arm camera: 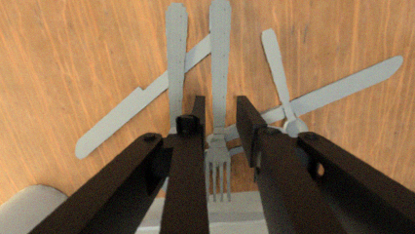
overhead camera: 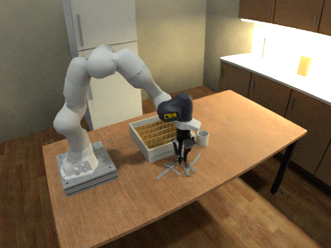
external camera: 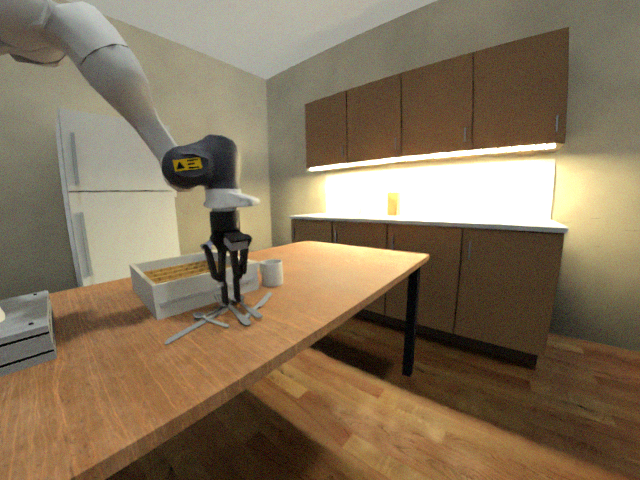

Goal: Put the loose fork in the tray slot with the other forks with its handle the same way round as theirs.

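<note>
The spoon lies 7 cm behind my hand, 6 cm below it and 3 cm to the left of it. Also, from my hand: white mug: 24 cm ahead, 11 cm to the left, 3 cm below; then cutlery tray: 29 cm to the left, 3 cm below, 2 cm ahead.
</note>
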